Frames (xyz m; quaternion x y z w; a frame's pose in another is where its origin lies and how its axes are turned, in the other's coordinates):
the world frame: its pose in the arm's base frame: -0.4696 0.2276 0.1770 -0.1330 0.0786 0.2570 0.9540
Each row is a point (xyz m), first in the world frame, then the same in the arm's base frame.
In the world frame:
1: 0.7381 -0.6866 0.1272
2: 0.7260 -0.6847 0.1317
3: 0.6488 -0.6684 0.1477
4: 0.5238 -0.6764 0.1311
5: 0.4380 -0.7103 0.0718
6: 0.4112 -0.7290 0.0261
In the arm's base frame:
1: 0.5233 0.0399 0.2835
2: 0.5123 0.0371 0.2900
3: 0.4393 0.0192 0.3186
4: 0.3350 -0.0511 0.3318
5: 0.2741 -0.1370 0.3013
6: 0.2570 -0.1786 0.2676

